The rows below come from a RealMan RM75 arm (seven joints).
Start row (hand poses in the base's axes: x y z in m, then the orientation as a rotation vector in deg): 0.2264, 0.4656, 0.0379, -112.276, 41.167, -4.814
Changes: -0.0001, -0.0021, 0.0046, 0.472, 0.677, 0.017; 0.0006, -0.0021, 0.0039, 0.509, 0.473, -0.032; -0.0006, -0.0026, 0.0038, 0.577, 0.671, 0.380; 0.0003, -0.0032, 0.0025, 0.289, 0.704, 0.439; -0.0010, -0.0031, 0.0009, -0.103, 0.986, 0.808; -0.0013, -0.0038, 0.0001, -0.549, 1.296, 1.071; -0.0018, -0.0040, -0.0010, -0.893, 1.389, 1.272; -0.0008, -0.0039, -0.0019, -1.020, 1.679, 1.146; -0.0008, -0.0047, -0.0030, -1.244, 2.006, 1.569; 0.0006, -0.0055, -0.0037, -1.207, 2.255, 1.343; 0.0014, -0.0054, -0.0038, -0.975, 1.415, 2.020
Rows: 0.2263, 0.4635, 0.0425, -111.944, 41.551, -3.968; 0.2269, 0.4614, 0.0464, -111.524, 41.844, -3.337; 0.2263, 0.4588, 0.0502, -111.212, 41.856, -2.239; 0.2266, 0.4556, 0.0527, -111.195, 41.862, -1.181; 0.2256, 0.4525, 0.0536, -111.717, 41.739, 0.234; 0.2243, 0.4487, 0.0537, -112.787, 41.615, 1.957; 0.2225, 0.4447, 0.0527, -114.255, 41.394, 3.783; 0.2217, 0.4408, 0.0508, -115.808, 41.492, 5.798; 0.2209, 0.4361, 0.0478, -117.739, 41.396, 8.340; 0.2215, 0.4306, 0.0441, -119.532, 41.657, 11.056; 0.2229, 0.4252, 0.0403, -121.309, 40.640, 13.364
